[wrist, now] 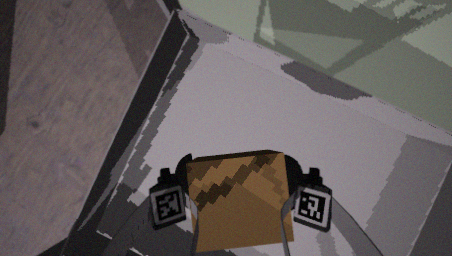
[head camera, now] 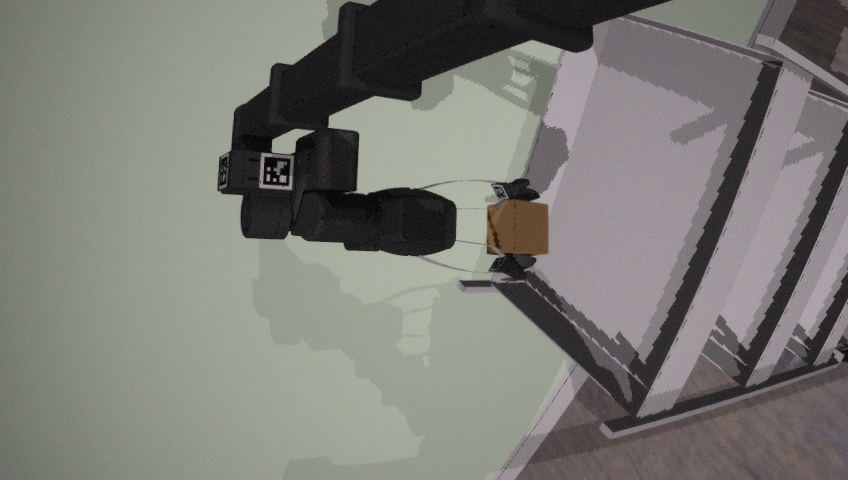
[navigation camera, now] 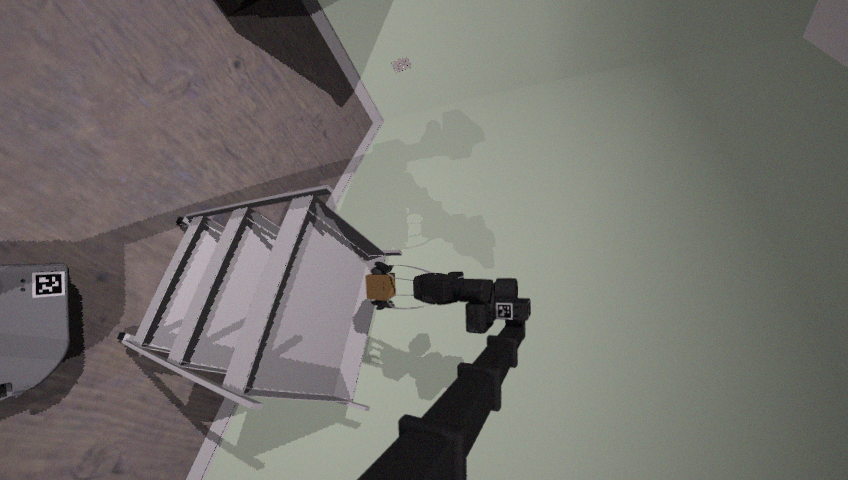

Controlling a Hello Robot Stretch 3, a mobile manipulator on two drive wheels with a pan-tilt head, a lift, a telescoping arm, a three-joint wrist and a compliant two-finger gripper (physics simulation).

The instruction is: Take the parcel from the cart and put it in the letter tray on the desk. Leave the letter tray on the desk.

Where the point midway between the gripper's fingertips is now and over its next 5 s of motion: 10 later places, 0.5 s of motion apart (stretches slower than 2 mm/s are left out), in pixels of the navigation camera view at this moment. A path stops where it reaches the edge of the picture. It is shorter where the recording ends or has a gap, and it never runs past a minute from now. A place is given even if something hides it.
My gripper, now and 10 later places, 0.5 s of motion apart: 373, 285; 368, 286; 353, 289; 331, 293; 304, 298; 271, 304; 232, 311; 205, 315; 198, 316; 197, 296; 188, 249
